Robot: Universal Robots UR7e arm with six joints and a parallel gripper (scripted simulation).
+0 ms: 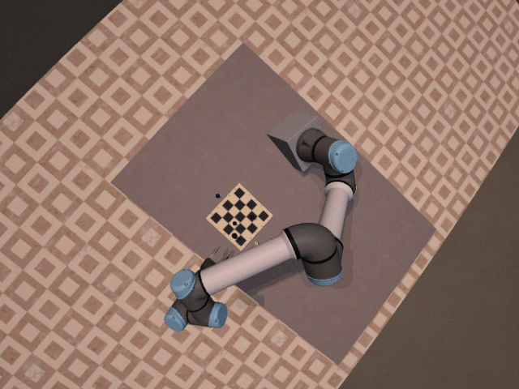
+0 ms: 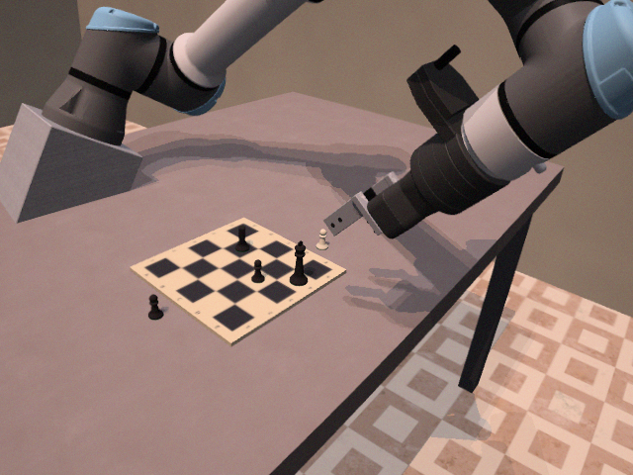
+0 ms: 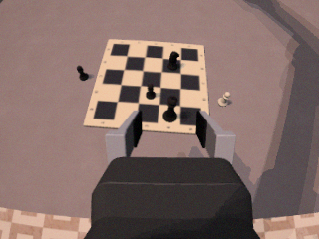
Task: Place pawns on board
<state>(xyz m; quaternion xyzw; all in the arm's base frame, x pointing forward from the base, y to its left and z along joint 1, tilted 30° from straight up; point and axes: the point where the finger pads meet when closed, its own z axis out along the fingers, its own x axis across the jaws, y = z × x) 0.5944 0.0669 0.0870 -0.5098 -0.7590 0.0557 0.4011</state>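
Right now the white pawn is 14 cm below my hand, 14 cm behind it and 9 cm to the left of it. From my hand the other things lie so: chessboard (16 cm behind, 15 cm below, 5 cm to the right); then black king (11 cm below, 9 cm behind).
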